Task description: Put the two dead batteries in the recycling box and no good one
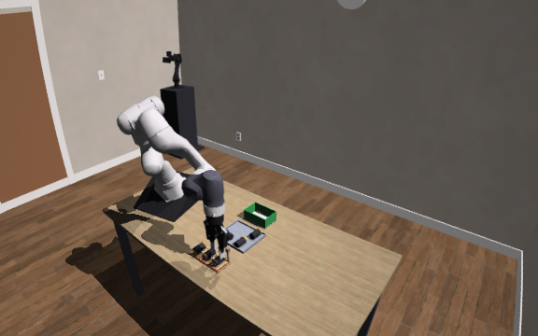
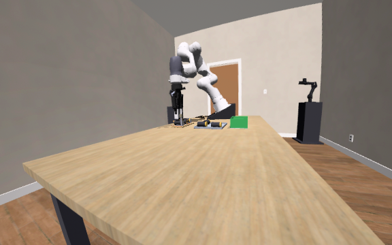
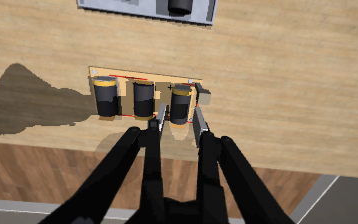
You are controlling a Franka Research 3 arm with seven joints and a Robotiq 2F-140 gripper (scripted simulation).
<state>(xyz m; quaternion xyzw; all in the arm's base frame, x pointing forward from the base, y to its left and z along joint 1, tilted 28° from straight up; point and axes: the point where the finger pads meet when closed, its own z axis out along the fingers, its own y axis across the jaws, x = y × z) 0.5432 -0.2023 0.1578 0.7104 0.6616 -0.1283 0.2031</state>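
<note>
Now: hand 3 cm to the right of the bulb, 3 cm short of it and 1 cm above it. From my hand the other things lie so: green recycling box 41 cm to the left, 7 cm below, 5 cm behind; then grey tray 23 cm to the left, 9 cm below, 5 cm behind.
</note>
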